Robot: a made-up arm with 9 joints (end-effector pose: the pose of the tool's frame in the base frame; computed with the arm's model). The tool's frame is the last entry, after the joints. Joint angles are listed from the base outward.
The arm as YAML. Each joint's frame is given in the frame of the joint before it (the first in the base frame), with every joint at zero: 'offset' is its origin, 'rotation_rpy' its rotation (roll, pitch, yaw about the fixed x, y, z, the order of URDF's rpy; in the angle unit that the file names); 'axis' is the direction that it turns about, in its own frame. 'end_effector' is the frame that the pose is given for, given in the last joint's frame.
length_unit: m
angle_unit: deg
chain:
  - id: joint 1
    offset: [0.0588, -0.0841, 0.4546]
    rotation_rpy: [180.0, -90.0, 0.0]
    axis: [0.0, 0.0, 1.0]
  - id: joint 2
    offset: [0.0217, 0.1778, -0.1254]
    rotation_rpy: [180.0, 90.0, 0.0]
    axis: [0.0, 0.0, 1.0]
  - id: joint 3
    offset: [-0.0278, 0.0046, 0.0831]
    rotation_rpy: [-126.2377, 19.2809, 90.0]
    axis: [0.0, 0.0, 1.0]
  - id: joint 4
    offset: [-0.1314, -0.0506, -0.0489]
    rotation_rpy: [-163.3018, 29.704, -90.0]
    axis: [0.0, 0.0, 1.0]
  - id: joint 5
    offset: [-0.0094, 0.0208, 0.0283]
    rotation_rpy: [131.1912, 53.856, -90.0]
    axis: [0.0, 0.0, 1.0]
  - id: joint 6
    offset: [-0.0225, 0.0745, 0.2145]
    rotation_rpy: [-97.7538, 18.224, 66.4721]
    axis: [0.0, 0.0, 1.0]
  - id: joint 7
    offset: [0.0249, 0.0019, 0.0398]
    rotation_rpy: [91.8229, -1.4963, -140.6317]
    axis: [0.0, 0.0, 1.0]
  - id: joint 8
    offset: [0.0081, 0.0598, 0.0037]
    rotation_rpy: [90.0, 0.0, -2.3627]
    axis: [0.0, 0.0, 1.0]
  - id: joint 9
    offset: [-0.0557, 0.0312, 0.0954]
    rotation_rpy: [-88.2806, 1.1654, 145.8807]
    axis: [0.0, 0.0, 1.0]
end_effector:
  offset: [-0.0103, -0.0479, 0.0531]
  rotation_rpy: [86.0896, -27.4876, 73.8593]
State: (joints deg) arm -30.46 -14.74 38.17 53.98 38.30 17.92 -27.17 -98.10 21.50
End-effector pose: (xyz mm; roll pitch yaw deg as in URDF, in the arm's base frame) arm 51.3 -351.1 524.9 -92.40 -0.63 -101.77
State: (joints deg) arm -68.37 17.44 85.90 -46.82 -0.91 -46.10 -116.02 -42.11 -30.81
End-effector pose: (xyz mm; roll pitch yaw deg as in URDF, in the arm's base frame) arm 5.9 -585.7 519.8 -31.08 59.34 133.19
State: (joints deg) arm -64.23 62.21 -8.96 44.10 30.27 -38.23 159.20 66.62 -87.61
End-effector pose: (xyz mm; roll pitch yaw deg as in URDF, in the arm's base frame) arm -193.5 3.1 651.3 -142.80 -46.44 115.79
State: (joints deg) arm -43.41 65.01 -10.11 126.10 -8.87 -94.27 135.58 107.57 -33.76
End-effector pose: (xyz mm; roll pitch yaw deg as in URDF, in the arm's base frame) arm 146.7 -254.9 445.8 -68.72 -24.16 -11.46
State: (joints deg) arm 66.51 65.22 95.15 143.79 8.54 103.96 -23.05 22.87 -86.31
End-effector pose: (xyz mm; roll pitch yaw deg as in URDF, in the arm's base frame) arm 5.5 -86.8 360.0 -169.38 53.90 174.51
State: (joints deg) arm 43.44 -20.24 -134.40 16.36 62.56 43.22 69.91 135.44 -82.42
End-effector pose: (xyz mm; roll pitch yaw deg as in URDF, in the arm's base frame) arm -219.6 -70.6 611.2 38.68 -9.63 122.17
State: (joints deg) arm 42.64 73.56 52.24 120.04 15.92 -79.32 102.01 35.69 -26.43
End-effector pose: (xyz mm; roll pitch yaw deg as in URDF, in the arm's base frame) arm -7.0 -275.7 381.3 140.53 -6.30 -27.85
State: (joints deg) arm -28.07 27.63 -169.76 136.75 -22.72 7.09 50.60 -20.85 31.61
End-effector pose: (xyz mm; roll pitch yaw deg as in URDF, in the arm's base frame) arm -144.4 -260.1 637.8 112.17 17.84 127.34
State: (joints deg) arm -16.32 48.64 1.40 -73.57 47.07 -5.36 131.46 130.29 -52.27
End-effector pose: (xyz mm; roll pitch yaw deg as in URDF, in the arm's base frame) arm -295.6 -406.6 106.0 -163.79 5.28 143.03
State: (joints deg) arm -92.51 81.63 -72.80 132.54 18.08 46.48 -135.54 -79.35 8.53
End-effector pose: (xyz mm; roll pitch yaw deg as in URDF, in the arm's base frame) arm 28.0 -209.4 686.4 11.84 -72.65 -111.08
